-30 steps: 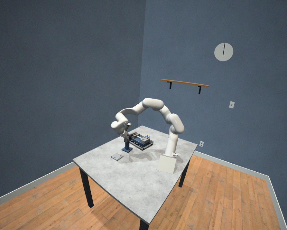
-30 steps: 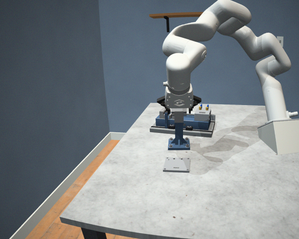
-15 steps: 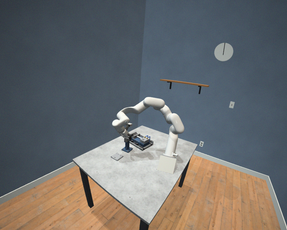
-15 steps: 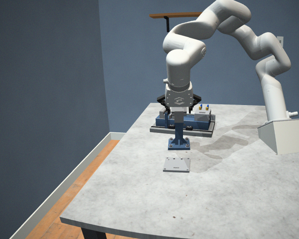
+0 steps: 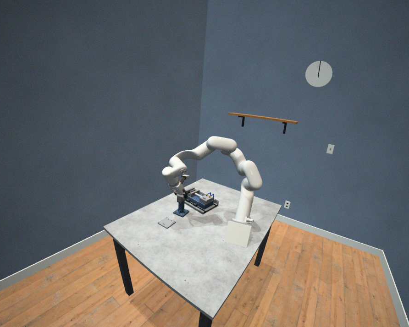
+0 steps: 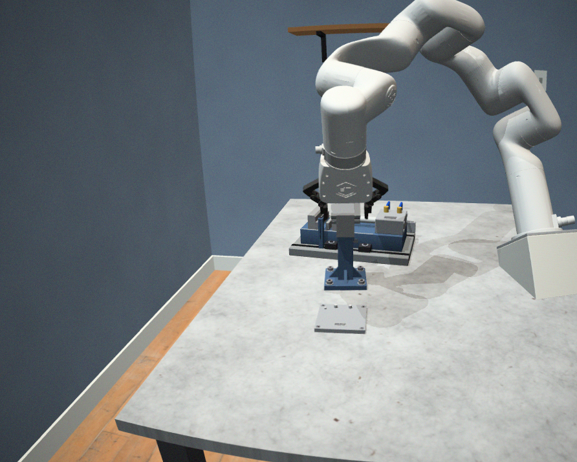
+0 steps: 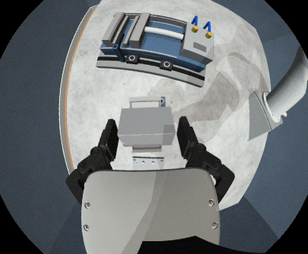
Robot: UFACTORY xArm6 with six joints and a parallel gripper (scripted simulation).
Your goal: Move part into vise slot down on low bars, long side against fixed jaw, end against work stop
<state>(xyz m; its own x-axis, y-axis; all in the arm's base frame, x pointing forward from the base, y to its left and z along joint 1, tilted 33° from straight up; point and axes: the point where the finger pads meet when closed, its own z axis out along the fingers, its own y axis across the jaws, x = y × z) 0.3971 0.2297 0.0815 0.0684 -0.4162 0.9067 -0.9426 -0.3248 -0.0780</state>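
Now: hand 1 cm above the part. The rest, counted from my hand: cylinder rod: 1 cm ahead, 21 cm to the right, 9 cm below; work stop post: 10 cm ahead, 14 cm to the right, 10 cm below; work stop: 10 cm ahead, 16 cm to the right, 7 cm below.
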